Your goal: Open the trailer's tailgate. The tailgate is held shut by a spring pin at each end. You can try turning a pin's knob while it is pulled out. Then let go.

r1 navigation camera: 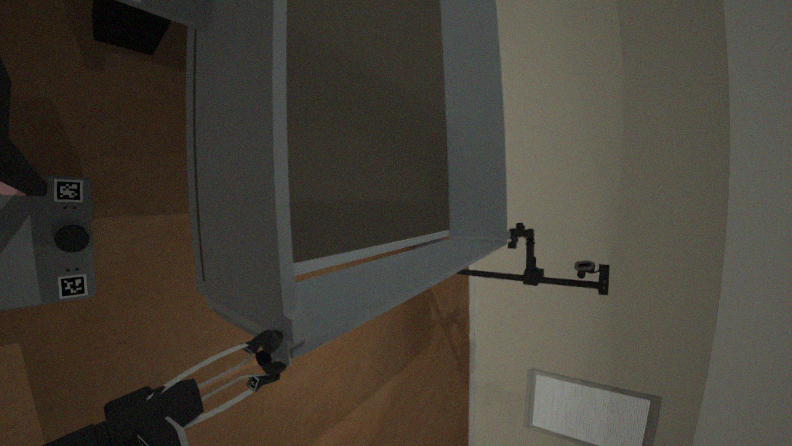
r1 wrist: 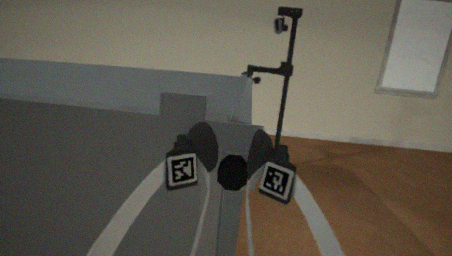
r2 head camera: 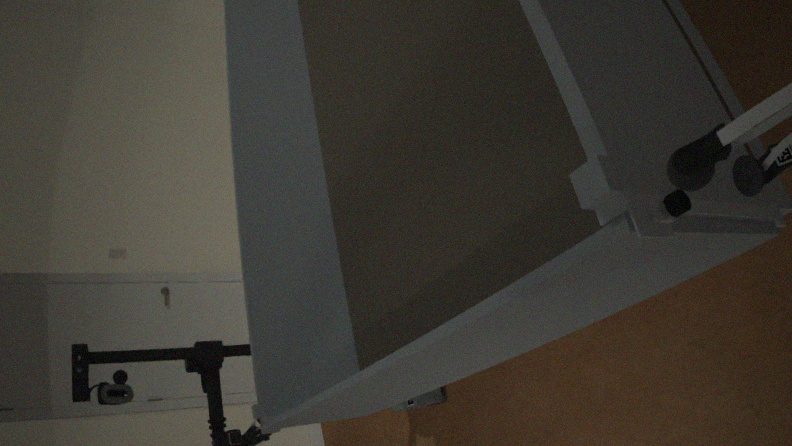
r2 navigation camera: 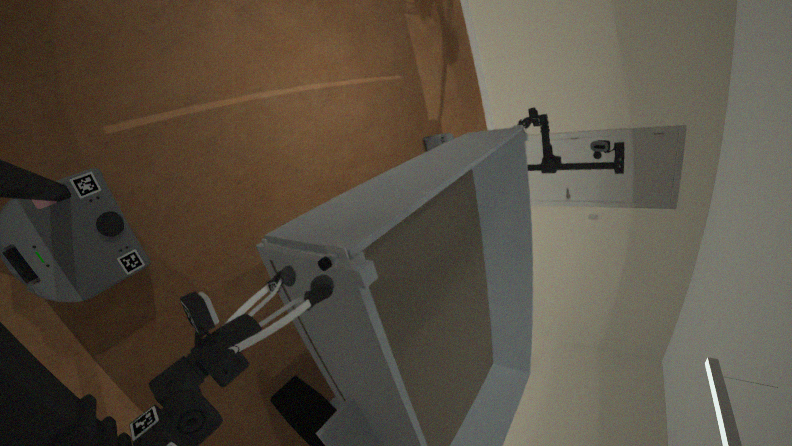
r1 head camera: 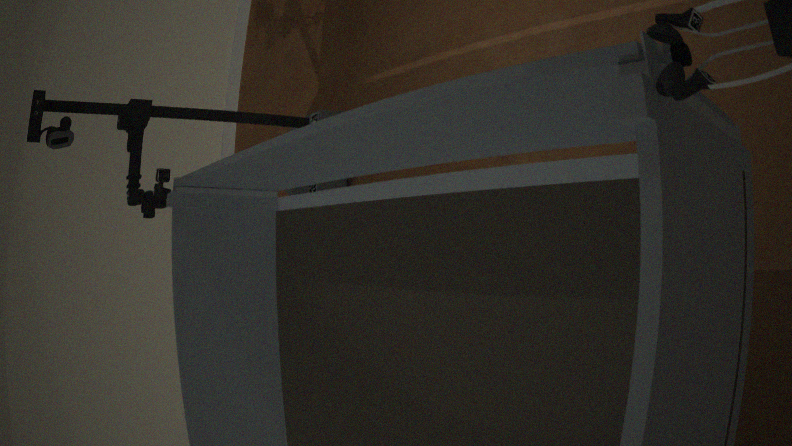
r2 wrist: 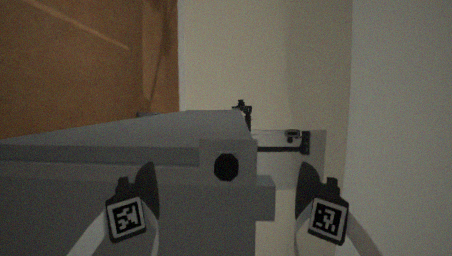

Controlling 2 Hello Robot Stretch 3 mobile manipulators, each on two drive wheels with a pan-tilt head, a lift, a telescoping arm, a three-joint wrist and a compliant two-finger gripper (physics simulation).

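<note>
The tailgate [r1 head camera: 454,110] [r1 navigation camera: 360,315] [r2 head camera: 526,321] [r2 navigation camera: 376,188] is a grey-blue end panel and stands upright; a narrow slit of floor shows beside it in r1's head and navigation views. r1's gripper [r1 head camera: 672,55] [r1 navigation camera: 268,354] [r1 wrist: 232,150] is closed around the black pin knob [r1 head camera: 681,53] [r1 navigation camera: 262,357] [r1 wrist: 232,172] at its corner, fingertips against the knob's sides. r2's gripper [r2 head camera: 720,170] [r2 navigation camera: 303,281] [r2 wrist: 227,192] is open at the other corner. Its pin knob [r2 head camera: 677,202] [r2 navigation camera: 324,263] [r2 wrist: 226,167] is not gripped; it lies beside the fingertips in r2's head view.
The trailer's side wall [r1 head camera: 703,221] [r1 navigation camera: 238,166] [r2 navigation camera: 354,343] runs away from each held corner. A black block [r1 navigation camera: 130,27] [r2 navigation camera: 302,409] is under the trailer. The other robot's mast [r1 head camera: 232,116] [r2 navigation camera: 581,166] rises beyond the far corner. A door [r2 navigation camera: 653,166] is in the wall behind.
</note>
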